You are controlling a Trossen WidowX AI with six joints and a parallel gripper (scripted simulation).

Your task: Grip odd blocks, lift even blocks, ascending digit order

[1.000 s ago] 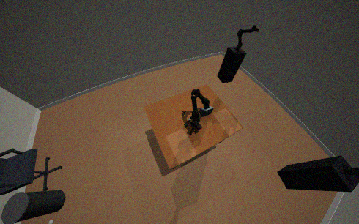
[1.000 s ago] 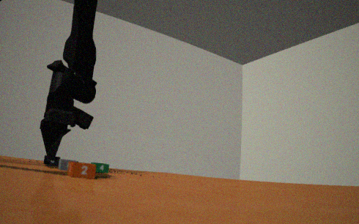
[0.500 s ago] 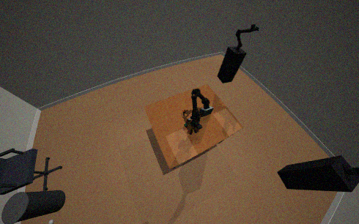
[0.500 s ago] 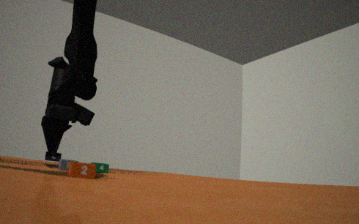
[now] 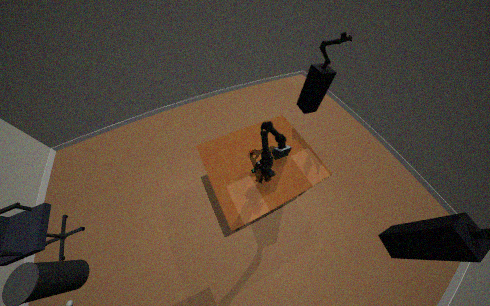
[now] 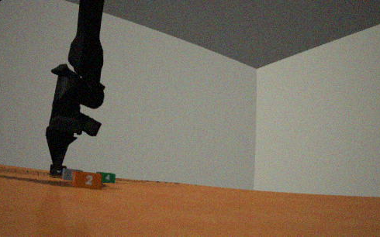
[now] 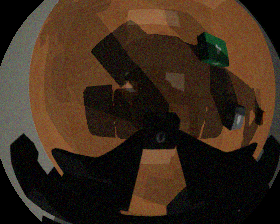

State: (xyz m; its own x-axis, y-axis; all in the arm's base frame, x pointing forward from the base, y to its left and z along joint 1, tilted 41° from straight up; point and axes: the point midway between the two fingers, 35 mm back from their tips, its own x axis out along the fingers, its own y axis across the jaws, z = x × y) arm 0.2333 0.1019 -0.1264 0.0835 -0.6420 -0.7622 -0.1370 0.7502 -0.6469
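My gripper tip is right at the black block. From my gripper tip the other things lie so: orange block 50 mm ahead, 250 mm to the right; then green block 100 mm ahead, 50 mm to the right; then grey block 30 mm ahead, 110 mm to the right.
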